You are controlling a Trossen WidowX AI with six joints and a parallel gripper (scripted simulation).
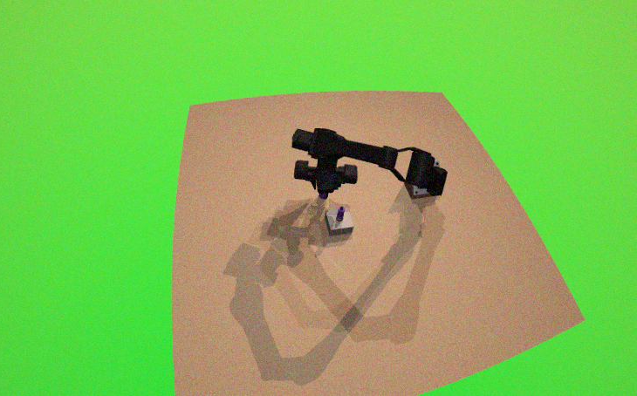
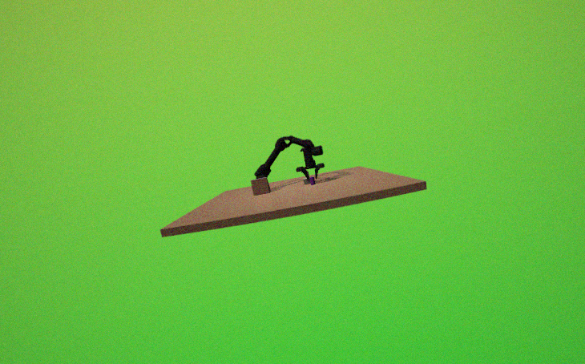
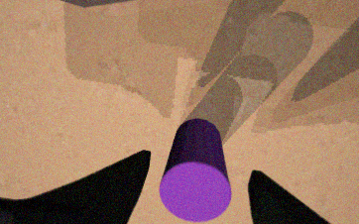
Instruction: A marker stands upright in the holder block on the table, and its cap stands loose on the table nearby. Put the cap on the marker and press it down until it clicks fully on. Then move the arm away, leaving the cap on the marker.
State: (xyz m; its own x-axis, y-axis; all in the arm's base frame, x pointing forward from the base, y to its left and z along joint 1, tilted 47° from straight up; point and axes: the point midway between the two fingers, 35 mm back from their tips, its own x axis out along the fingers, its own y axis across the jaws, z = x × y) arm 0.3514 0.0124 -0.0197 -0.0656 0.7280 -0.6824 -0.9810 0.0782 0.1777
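The purple marker cap is right at my gripper tip.
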